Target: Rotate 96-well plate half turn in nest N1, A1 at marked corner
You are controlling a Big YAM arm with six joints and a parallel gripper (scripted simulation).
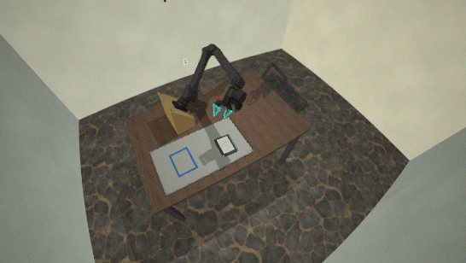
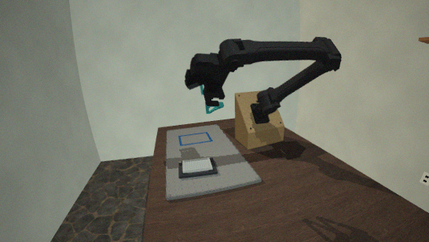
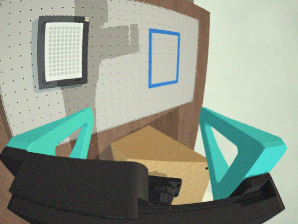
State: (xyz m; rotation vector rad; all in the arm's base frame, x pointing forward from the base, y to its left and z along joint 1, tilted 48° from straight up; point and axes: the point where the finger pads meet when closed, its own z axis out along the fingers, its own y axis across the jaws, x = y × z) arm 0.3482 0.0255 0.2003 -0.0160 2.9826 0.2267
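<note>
The white 96-well plate is 60 mm ahead of my hand, 10 mm to the left of it and 270 mm below it. Round my hand: A1 mark: 130 mm ahead, 50 mm to the right, 280 mm below; then dark plate nest N1: 60 mm ahead, 10 mm to the left, 290 mm below.
</note>
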